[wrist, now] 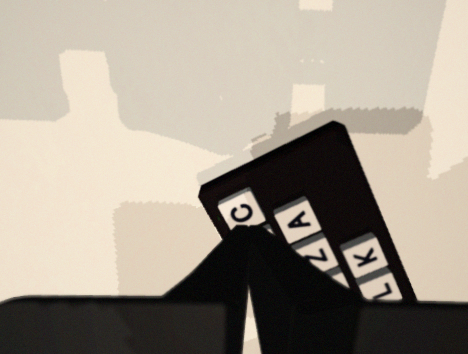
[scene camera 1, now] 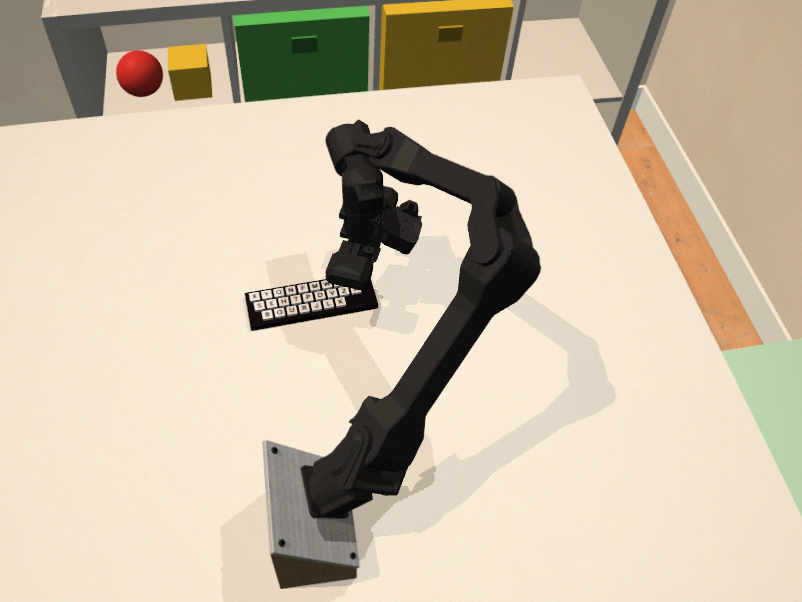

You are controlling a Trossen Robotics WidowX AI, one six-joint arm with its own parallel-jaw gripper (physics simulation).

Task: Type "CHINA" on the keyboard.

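Frame: origin at the arm's base, x ahead, y left, z up, level; metres.
Seen in the pictures: gripper, fingertip midpoint: (wrist: 247, 237); arm's base at its link origin: (scene camera 1: 323, 492).
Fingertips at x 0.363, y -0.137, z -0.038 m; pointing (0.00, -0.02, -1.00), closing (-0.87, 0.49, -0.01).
Observation:
Pixels of each thing's top centre, then the offset from my fingertips to it. Level surfaces: height alone.
- black keyboard at its top centre: (wrist: 359, 346) (scene camera 1: 311, 296) dx -0.016, dy +0.088, dz -0.026 m
- C key at its top centre: (wrist: 241, 213) dx +0.002, dy +0.002, dz -0.026 m
- K key at its top centre: (wrist: 365, 258) (scene camera 1: 340, 301) dx -0.036, dy +0.045, dz -0.026 m
- N key at its top centre: (scene camera 1: 290, 290) dx +0.003, dy +0.117, dz -0.026 m
- table at its surface level: dz -0.042 m
The black keyboard (scene camera 1: 363, 305) (wrist: 330, 182) with white keys lies flat on the table. In the wrist view the C key (wrist: 241, 210) ends one row, the A key (wrist: 299, 220) the middle row and the K key (wrist: 365, 256) the third. The N key (scene camera 1: 290, 290) shows in the scene view; the I key cannot be made out. My gripper (scene camera 1: 348, 281) (wrist: 247, 237) is shut and empty, pointing down over the keyboard's right end. In the wrist view its tips overlap the lower edge of the C key; contact cannot be judged. The gripper body hides the upper right keys in the scene view.
The arm's metal base (scene camera 1: 288, 502) stands at the near side of the table (scene camera 1: 129, 388). Behind the table, a shelf unit (scene camera 1: 68, 64) holds a red ball (scene camera 1: 139, 73), a yellow block (scene camera 1: 190, 77), a green bin (scene camera 1: 304, 64) and a yellow bin (scene camera 1: 446, 61).

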